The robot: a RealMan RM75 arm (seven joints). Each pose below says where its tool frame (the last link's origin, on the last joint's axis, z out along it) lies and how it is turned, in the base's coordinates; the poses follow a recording.
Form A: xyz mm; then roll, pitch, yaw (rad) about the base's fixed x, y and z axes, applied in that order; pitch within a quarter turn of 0, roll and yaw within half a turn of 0.
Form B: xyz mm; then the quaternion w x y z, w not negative. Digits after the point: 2 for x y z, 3 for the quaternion.
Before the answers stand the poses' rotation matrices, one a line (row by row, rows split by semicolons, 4 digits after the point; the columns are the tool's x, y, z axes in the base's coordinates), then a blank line. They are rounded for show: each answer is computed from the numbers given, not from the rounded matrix.
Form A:
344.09 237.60 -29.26 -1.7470 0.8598 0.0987
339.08 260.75 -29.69 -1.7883 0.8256 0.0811
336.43 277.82 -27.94 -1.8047 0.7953 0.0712
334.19 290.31 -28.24 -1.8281 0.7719 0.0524
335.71 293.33 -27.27 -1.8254 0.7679 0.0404
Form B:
0.6494 -0.7251 -0.2292; 0.0643 -0.2479 0.9666; -0.7577 -0.6425 -0.1144
0.6759 -0.6978 -0.2372; 0.0549 -0.2732 0.9604; -0.7350 -0.6621 -0.1463
0.6983 -0.6764 -0.2343; 0.0498 -0.2806 0.9585; -0.7141 -0.6810 -0.1623
0.7156 -0.6603 -0.2279; 0.0375 -0.2895 0.9565; -0.6975 -0.6930 -0.1824
0.7188 -0.6615 -0.2139; 0.0291 -0.2788 0.9599; -0.6946 -0.6962 -0.1812

344.09 237.60 -29.26 0.567 -0.709 0.233 0.348
339.08 260.75 -29.69 0.560 -0.724 0.222 0.336
336.43 277.82 -27.94 0.560 -0.732 0.214 0.324
334.19 290.31 -28.24 0.558 -0.739 0.211 0.313
335.71 293.33 -27.27 0.561 -0.738 0.214 0.308

